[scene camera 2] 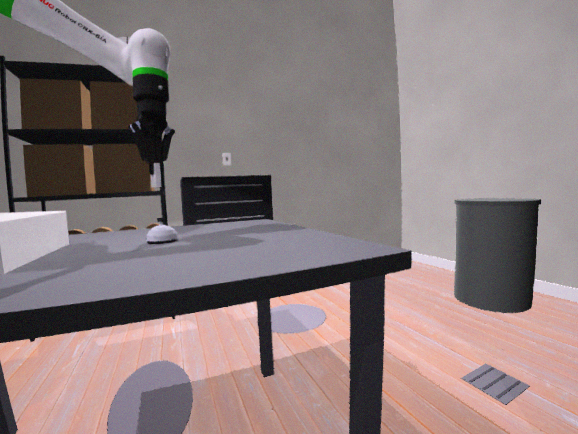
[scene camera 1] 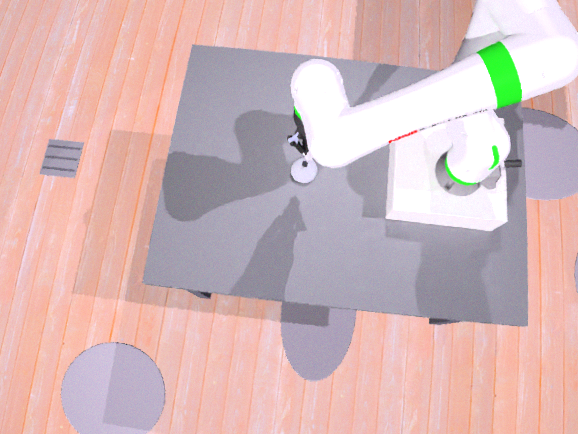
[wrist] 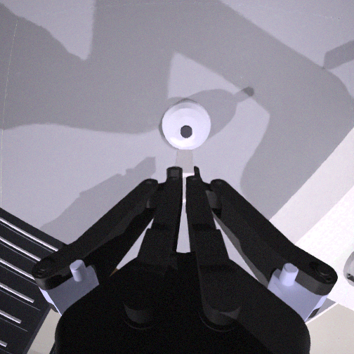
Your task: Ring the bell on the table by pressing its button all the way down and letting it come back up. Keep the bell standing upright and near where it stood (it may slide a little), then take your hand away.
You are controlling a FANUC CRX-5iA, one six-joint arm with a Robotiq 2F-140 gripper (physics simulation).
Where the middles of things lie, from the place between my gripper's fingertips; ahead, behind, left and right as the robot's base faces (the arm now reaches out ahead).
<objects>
Now: hand 10 mm to the left of the bell (wrist: 185, 112) and 120 mm above it.
</objects>
